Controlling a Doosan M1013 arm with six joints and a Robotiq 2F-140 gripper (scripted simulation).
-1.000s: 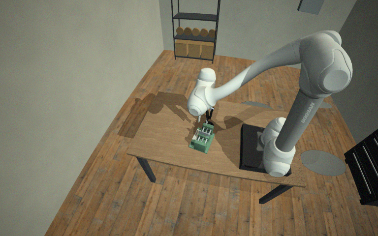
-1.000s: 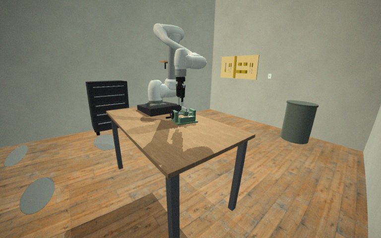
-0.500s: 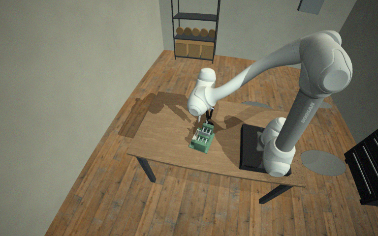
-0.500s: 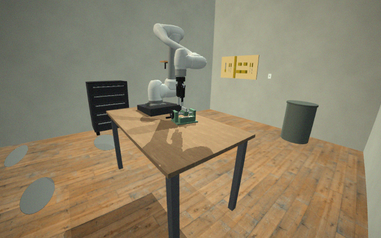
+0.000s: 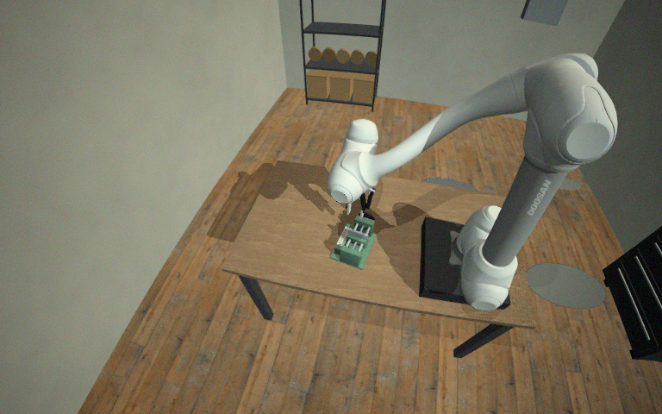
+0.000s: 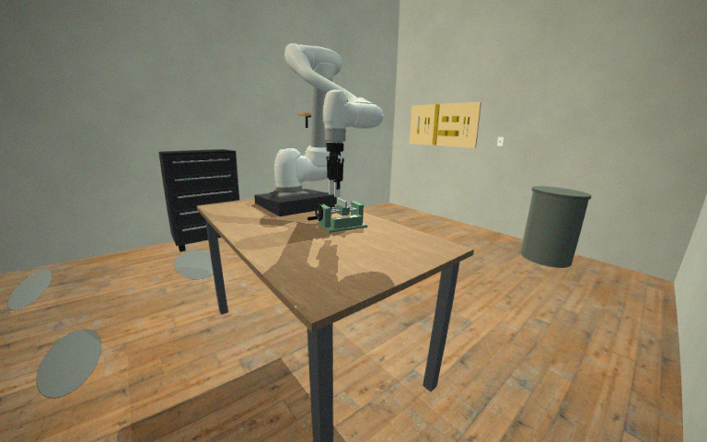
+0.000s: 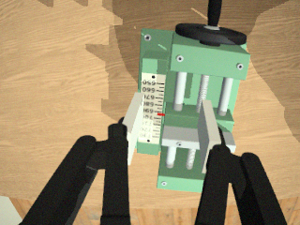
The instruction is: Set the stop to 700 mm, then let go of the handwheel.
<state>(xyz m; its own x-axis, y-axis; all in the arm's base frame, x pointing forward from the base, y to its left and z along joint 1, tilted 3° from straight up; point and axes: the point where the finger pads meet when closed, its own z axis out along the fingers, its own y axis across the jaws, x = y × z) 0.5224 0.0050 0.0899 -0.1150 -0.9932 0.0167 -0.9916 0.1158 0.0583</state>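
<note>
Right now my hand is 50 mm past the black crank handle, 90 mm to the left of it and 140 mm above it. The rest, counted from my hand: green stop fixture 20 mm behind, 60 mm to the left, 100 mm below.
</note>
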